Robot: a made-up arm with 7 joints.
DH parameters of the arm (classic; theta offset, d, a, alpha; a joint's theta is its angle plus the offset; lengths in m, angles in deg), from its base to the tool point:
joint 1: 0 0.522 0 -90
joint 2: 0 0 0 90
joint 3: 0 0.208 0.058 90
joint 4: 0 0 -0.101 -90
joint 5: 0 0.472 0 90
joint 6: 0 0 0.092 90
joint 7: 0 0 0 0
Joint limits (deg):
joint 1: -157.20..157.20
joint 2: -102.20..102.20
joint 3: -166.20..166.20
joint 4: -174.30..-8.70
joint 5: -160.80..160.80
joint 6: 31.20..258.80
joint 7: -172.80..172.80
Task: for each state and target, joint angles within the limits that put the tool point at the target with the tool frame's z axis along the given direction. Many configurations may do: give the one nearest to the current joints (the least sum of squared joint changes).
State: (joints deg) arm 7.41 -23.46 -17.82 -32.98 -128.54 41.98 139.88
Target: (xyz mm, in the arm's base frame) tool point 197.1 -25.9 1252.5 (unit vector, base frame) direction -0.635 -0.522 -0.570
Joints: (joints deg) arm 14.06 11.21 -13.12 -14.87 -123.84 35.55 139.88
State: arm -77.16 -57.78 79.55 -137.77 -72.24 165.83 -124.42
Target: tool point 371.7 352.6 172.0 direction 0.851 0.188 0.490
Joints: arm -56.88 -93.11 119.54 -111.31 -80.39 124.42 -124.42
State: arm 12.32 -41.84 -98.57 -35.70 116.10 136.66 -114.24
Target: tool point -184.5 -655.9 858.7 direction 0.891 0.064 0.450
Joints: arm 30.14 -39.92 -108.62 -60.70 79.13 89.36 -114.24
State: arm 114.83 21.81 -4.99 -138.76 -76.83 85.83 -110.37
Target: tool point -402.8 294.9 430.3 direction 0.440 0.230 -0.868
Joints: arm 137.37 -10.54 3.90 -147.40 -30.90 120.12 -110.37
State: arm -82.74 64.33 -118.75 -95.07 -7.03 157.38 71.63
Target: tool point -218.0 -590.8 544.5 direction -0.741 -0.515 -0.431
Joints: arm -52.08 50.77 -71.10 -104.88 -5.52 176.76 71.63
